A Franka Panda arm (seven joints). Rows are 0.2 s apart.
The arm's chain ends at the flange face. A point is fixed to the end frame.
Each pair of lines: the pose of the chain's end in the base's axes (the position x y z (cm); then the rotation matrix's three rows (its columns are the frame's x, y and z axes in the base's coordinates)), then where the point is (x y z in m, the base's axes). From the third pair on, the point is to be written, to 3 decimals.
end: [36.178 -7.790 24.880], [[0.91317 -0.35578 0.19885], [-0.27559 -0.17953 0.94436], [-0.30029 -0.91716 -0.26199]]
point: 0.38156 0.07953 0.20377
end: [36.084 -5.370 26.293], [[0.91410 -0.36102 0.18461], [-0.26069 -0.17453 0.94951], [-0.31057 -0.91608 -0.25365]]
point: 0.37824 0.10443 0.21940
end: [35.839 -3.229 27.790], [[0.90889 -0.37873 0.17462], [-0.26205 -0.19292 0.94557], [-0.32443 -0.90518 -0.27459]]
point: 0.374 0.125 0.231
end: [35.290 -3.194 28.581], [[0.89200 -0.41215 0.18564], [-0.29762 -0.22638 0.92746], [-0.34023 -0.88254 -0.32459]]
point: 0.370 0.123 0.231
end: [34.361 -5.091 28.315], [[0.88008 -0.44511 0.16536], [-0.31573 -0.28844 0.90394], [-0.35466 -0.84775 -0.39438]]
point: 0.358 0.100 0.217
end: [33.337 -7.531 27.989], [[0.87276 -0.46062 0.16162], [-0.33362 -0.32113 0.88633], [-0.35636 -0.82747 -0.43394]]
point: 0.347 0.072 0.208
